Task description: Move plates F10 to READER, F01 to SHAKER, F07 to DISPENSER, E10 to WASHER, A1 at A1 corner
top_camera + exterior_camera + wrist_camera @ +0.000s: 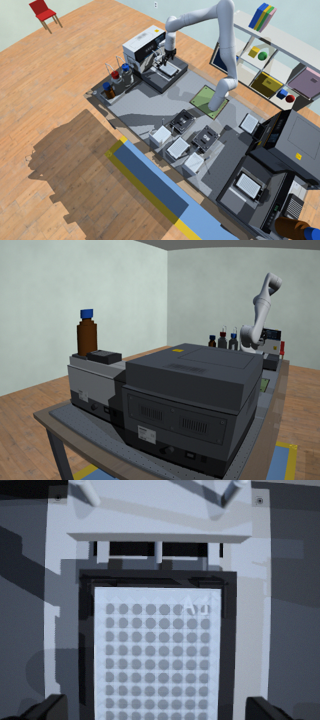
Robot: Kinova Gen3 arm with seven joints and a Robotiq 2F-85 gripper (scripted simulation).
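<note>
Now: the A1 mark 30 mm behind my hand, 50 mm to the right of it and 80 mm below it. Also, from my hand: washer (10 mm ahead, 250 mm to the right, 70 mm below); then tall brown bottle (450 mm ahead, 1140 mm to the left, 120 mm above).
</note>
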